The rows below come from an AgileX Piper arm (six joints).
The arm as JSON. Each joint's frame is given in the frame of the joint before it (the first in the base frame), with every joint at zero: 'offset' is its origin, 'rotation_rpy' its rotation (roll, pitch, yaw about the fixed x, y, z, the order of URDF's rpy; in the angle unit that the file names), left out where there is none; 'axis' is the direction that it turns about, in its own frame. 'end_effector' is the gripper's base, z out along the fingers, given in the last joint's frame.
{
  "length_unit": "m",
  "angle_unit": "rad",
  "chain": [
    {
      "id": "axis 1",
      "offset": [
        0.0,
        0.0,
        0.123
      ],
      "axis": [
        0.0,
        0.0,
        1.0
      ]
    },
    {
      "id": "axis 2",
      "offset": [
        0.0,
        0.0,
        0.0
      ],
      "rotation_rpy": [
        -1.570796,
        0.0,
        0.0
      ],
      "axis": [
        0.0,
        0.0,
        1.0
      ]
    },
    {
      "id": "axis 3",
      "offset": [
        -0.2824,
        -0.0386,
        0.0
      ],
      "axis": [
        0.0,
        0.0,
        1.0
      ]
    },
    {
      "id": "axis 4",
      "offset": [
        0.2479,
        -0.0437,
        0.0
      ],
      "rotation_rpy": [
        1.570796,
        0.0,
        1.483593
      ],
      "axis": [
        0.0,
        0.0,
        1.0
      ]
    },
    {
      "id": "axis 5",
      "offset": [
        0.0,
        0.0,
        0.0
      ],
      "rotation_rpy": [
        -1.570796,
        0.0,
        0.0
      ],
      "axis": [
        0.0,
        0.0,
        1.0
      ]
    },
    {
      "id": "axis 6",
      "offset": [
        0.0,
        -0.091,
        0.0
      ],
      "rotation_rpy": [
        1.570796,
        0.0,
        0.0
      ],
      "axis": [
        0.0,
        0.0,
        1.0
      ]
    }
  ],
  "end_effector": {
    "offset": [
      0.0,
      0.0,
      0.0
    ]
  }
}
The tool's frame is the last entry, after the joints.
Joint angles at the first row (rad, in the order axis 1, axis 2, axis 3, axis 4, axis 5, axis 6):
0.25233 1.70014 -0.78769 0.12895 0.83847 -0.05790
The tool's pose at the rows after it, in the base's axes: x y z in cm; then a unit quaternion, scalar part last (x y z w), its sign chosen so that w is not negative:
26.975 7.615 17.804 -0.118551 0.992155 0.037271 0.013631
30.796 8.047 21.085 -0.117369 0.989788 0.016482 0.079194
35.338 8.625 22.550 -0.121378 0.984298 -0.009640 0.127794
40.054 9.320 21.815 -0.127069 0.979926 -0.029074 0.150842
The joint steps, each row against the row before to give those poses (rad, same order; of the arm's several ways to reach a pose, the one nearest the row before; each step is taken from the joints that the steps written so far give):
0.00002 -0.04338 -0.14123 -0.03887 0.05667 0.01727
-0.00003 0.03308 -0.18586 -0.07574 0.02629 0.04914
0.00001 0.10769 -0.20162 -0.07911 0.00458 0.03084
-0.00318 0.15803 -0.20180 -0.05130 0.00332 0.00776

